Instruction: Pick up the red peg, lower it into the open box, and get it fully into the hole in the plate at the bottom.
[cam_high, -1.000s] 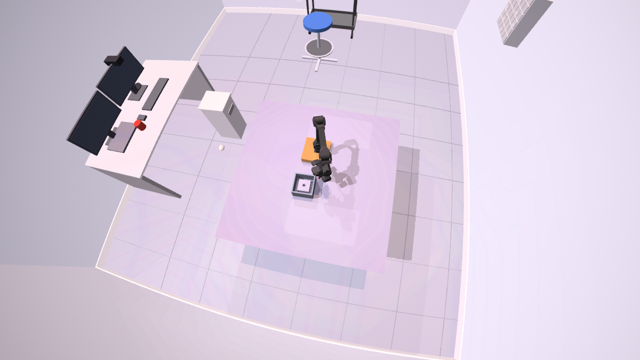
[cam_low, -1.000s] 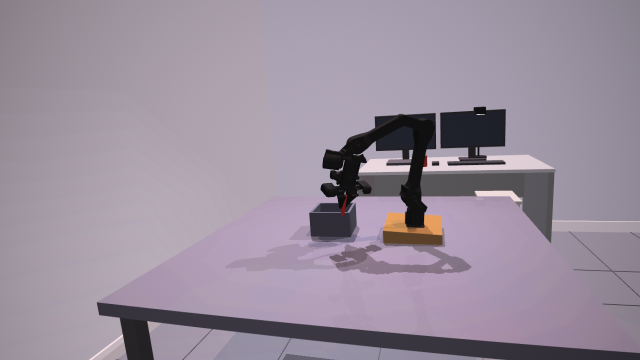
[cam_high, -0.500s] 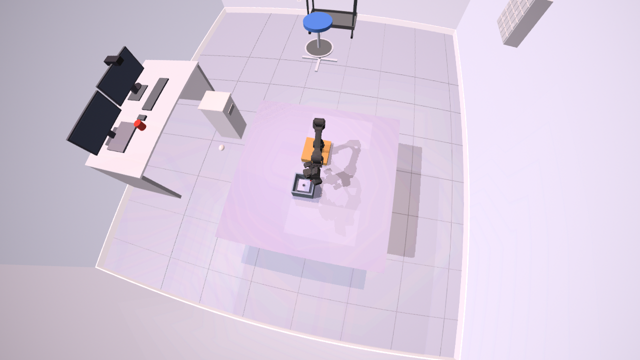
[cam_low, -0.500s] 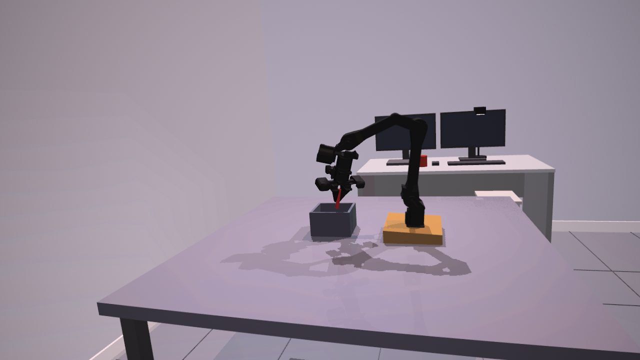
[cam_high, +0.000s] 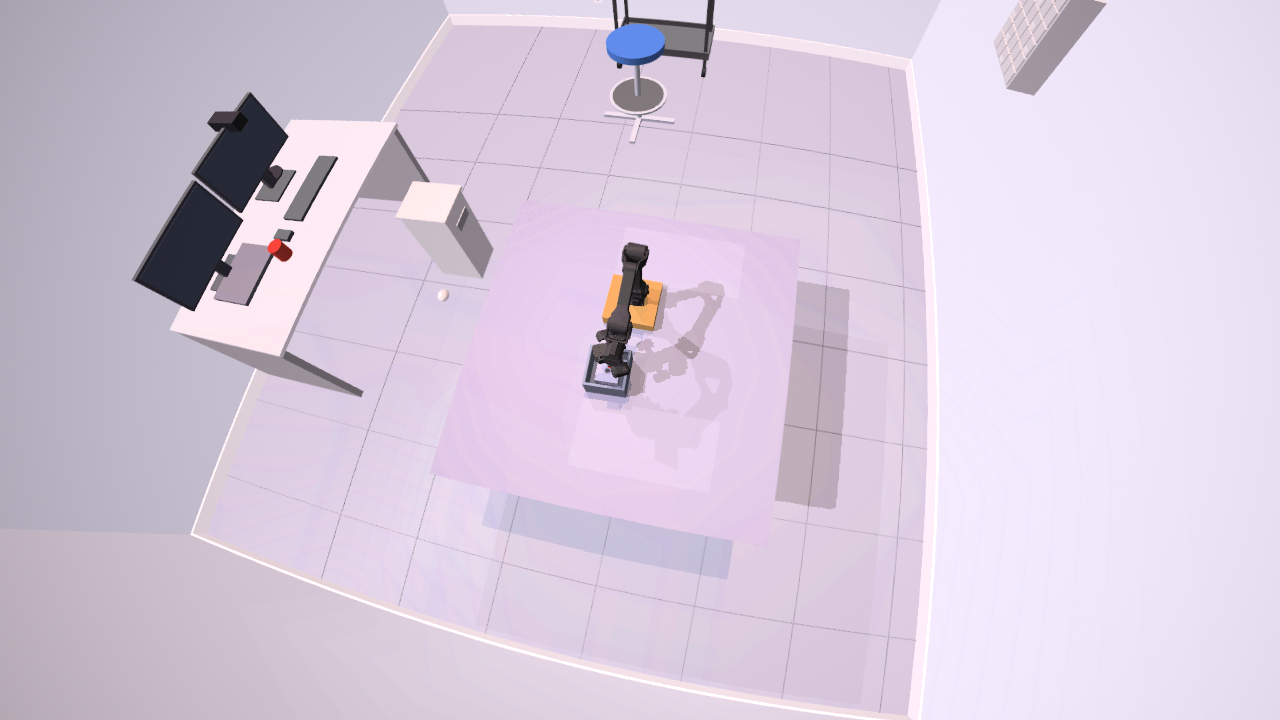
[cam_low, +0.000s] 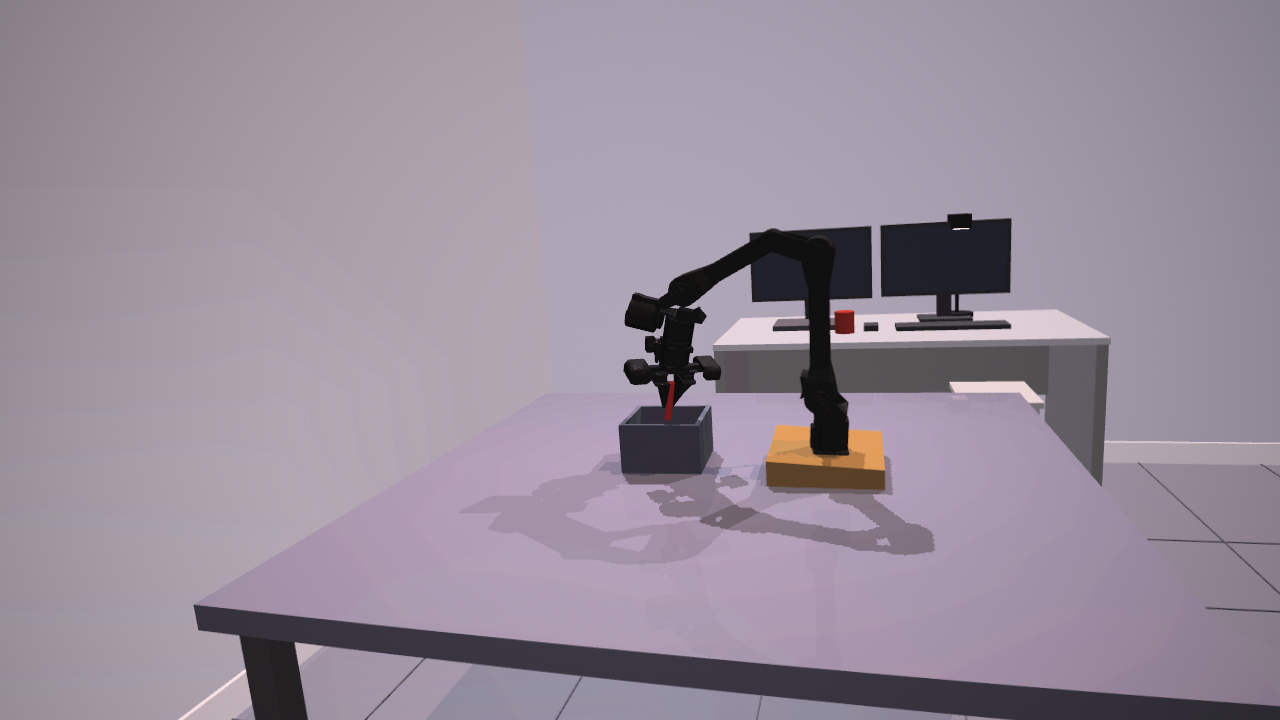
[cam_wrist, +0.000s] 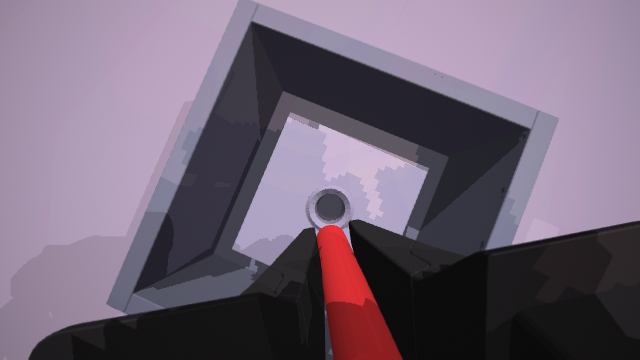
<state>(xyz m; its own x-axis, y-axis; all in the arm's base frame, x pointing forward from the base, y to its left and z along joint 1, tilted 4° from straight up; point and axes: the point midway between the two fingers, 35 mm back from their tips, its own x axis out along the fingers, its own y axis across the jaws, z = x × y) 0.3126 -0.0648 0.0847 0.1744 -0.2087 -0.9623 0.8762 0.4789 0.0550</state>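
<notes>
My gripper tip is 10 mm past the red peg, 10 mm to the right of it and 10 mm below it. Also, from my gripper tip: dark box: 10 mm to the right, 90 mm below; then pale plate: 10 mm to the right, 70 mm below.
</notes>
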